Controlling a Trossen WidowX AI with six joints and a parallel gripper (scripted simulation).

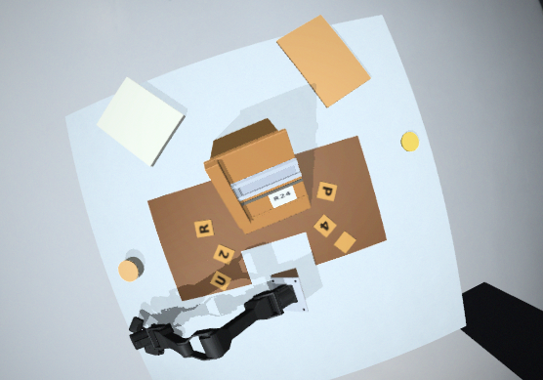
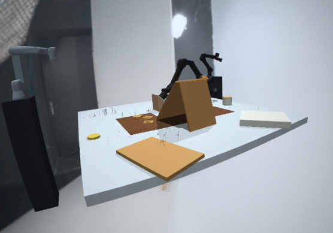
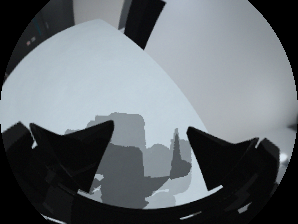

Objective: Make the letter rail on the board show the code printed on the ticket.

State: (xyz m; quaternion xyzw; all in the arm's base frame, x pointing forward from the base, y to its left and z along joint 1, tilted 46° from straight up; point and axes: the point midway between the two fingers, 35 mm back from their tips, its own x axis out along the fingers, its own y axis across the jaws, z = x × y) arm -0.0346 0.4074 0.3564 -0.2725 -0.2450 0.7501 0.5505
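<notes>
Right now my gripper tip is 360 mm short of the white ticket, 640 mm to the left of it and 70 mm below it. Round my gripper tip: brown mat: 250 mm ahead, 560 mm to the right, 10 mm below; then orange slab: 760 mm ahead, 930 mm to the right, 10 mm below; then cream slab: 760 mm ahead, 240 mm to the right, 10 mm above.
</notes>
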